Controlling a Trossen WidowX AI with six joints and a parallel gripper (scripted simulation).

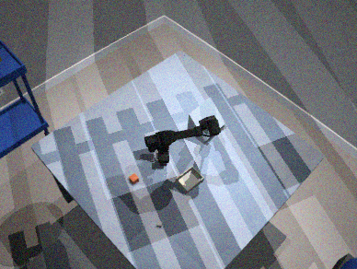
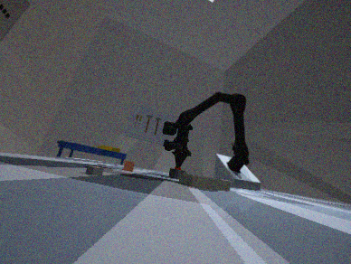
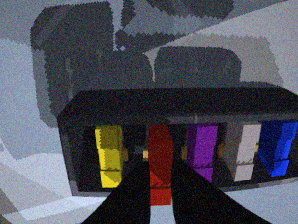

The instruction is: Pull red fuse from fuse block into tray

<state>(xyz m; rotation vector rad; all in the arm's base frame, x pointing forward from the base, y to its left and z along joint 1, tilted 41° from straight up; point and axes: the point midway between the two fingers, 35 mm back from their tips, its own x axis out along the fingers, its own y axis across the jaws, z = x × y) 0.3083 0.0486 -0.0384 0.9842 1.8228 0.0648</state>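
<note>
My gripper tip is now 2 cm to the left of the purple fuse, 2 cm above it and 1 cm past it. From my gripper tip the other things lie so: yellow fuse: 2 cm to the left, 2 cm below, 1 cm ahead; white fuse: 3 cm to the right, 2 cm below, 2 cm behind; red fuse: 1 cm below.
</note>
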